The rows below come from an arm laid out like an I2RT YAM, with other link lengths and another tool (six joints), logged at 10 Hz.
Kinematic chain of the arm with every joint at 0, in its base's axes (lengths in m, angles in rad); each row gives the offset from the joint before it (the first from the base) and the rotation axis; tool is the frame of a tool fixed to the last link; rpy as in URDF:
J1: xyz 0 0 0.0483 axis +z
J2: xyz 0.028 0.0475 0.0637 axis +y
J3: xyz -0.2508 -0.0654 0 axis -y
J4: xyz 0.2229 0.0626 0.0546 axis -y
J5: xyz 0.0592 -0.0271 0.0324 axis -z
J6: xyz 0.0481 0 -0.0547 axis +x
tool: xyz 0 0.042 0.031 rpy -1.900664 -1.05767 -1.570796
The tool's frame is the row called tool.
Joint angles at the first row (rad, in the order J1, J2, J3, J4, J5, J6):
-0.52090, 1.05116, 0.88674, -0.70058, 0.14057, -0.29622
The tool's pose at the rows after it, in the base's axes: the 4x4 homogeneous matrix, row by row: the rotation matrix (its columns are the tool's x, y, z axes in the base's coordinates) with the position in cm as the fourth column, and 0 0 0 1 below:
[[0.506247 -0.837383 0.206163 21.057], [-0.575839 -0.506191 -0.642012 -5.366], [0.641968 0.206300 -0.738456 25.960], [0 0 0 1]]
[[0.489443 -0.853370 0.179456 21.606], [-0.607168 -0.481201 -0.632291 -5.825], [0.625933 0.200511 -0.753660 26.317], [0 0 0 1]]
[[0.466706 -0.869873 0.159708 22.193], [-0.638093 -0.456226 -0.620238 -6.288], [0.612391 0.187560 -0.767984 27.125], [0 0 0 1]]
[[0.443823 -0.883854 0.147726 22.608], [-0.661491 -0.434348 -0.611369 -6.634], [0.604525 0.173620 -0.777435 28.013], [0 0 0 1]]
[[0.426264 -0.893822 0.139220 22.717], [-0.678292 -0.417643 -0.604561 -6.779], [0.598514 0.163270 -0.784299 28.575], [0 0 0 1]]
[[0.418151 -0.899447 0.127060 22.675], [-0.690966 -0.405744 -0.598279 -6.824], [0.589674 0.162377 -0.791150 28.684], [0 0 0 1]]
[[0.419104 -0.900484 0.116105 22.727], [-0.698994 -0.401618 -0.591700 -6.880], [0.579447 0.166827 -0.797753 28.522], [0 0 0 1]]
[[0.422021 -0.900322 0.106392 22.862], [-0.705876 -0.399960 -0.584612 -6.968], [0.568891 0.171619 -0.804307 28.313], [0 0 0 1]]
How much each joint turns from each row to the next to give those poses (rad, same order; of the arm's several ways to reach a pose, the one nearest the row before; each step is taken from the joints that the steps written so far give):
-0.00001, 0.03280, 0.02823, -0.01640, 0.01259, 0.03624
0.00003, 0.03356, 0.03511, -0.02368, 0.00917, 0.03779
-0.00001, 0.03397, 0.05339, -0.03583, 0.00381, 0.04081
-0.00003, 0.02364, 0.05034, -0.03470, 0.00227, 0.03431
0.00000, 0.00802, 0.02787, -0.02558, 0.00153, 0.02556
0.00000, 0.00190, 0.00761, -0.01715, 0.00305, 0.01678
0.00003, 0.00648, 0.00003, -0.00728, 0.00078, 0.00728
-0.00001, 0.01033, 0.00037, -0.00378, -0.00077, 0.00495

